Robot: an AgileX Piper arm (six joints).
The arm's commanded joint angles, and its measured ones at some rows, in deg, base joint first. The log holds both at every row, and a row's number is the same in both.
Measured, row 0: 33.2 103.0 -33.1 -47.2 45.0 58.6
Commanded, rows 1 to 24: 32.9 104.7 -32.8 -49.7 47.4 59.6; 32.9 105.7 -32.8 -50.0 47.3 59.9; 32.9 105.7 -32.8 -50.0 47.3 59.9; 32.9 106.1 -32.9 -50.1 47.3 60.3; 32.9 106.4 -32.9 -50.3 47.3 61.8; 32.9 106.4 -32.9 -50.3 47.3 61.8; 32.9 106.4 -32.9 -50.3 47.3 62.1; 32.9 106.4 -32.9 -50.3 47.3 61.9; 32.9 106.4 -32.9 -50.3 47.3 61.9; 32.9 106.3 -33.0 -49.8 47.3 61.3; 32.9 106.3 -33.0 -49.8 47.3 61.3; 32.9 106.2 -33.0 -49.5 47.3 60.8; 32.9 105.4 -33.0 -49.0 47.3 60.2; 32.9 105.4 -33.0 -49.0 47.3 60.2; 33.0 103.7 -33.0 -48.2 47.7 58.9; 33.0 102.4 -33.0 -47.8 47.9 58.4; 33.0 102.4 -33.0 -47.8 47.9 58.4; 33.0 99.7 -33.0 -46.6 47.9 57.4; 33.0 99.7 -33.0 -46.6 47.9 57.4; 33.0 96.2 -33.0 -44.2 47.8 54.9; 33.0 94.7 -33.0 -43.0 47.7 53.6; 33.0 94.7 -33.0 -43.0 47.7 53.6; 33.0 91.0 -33.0 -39.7 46.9 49.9; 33.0 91.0 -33.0 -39.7 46.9 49.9
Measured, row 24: 33.2 95.3 -33.0 -43.6 47.2 54.5
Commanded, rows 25 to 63: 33.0 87.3 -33.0 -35.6 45.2 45.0; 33.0 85.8 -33.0 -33.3 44.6 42.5; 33.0 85.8 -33.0 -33.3 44.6 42.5; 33.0 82.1 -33.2 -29.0 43.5 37.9; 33.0 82.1 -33.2 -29.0 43.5 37.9; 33.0 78.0 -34.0 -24.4 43.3 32.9; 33.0 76.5 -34.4 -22.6 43.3 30.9; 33.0 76.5 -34.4 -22.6 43.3 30.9; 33.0 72.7 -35.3 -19.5 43.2 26.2; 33.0 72.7 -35.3 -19.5 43.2 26.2; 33.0 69.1 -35.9 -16.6 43.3 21.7; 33.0 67.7 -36.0 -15.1 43.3 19.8; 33.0 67.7 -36.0 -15.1 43.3 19.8; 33.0 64.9 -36.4 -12.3 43.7 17.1; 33.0 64.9 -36.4 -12.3 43.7 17.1; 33.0 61.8 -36.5 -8.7 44.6 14.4; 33.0 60.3 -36.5 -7.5 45.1 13.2; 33.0 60.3 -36.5 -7.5 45.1 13.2; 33.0 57.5 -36.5 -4.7 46.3 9.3; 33.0 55.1 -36.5 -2.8 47.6 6.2; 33.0 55.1 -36.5 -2.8 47.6 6.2; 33.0 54.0 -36.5 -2.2 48.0 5.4; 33.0 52.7 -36.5 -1.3 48.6 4.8; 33.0 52.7 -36.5 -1.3 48.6 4.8; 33.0 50.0 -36.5 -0.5 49.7 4.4; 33.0 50.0 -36.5 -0.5 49.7 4.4; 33.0 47.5 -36.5 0.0 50.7 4.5; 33.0 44.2 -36.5 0.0 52.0 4.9; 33.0 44.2 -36.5 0.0 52.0 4.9; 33.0 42.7 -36.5 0.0 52.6 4.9; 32.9 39.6 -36.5 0.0 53.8 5.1; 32.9 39.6 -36.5 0.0 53.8 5.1; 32.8 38.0 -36.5 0.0 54.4 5.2; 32.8 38.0 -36.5 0.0 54.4 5.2; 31.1 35.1 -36.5 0.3 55.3 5.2; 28.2 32.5 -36.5 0.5 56.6 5.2; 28.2 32.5 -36.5 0.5 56.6 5.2; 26.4 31.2 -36.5 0.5 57.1 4.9; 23.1 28.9 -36.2 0.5 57.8 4.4
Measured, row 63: 27.3 32.1 -36.3 0.3 56.3 5.7
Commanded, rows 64 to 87: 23.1 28.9 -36.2 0.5 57.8 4.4; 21.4 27.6 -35.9 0.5 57.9 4.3; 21.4 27.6 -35.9 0.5 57.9 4.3; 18.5 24.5 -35.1 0.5 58.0 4.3; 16.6 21.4 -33.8 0.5 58.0 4.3; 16.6 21.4 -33.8 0.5 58.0 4.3; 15.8 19.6 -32.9 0.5 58.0 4.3; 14.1 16.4 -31.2 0.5 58.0 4.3; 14.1 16.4 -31.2 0.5 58.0 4.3; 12.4 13.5 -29.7 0.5 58.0 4.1; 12.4 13.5 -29.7 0.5 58.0 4.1; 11.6 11.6 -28.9 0.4 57.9 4.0; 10.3 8.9 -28.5 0.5 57.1 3.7; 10.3 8.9 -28.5 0.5 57.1 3.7; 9.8 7.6 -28.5 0.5 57.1 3.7; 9.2 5.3 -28.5 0.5 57.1 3.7; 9.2 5.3 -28.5 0.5 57.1 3.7; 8.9 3.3 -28.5 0.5 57.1 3.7; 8.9 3.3 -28.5 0.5 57.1 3.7; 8.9 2.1 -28.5 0.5 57.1 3.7; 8.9 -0.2 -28.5 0.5 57.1 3.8; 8.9 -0.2 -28.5 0.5 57.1 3.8; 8.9 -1.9 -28.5 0.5 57.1 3.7; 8.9 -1.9 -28.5 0.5 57.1 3.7
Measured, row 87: 9.2 0.7 -28.7 0.0 57.4 4.3
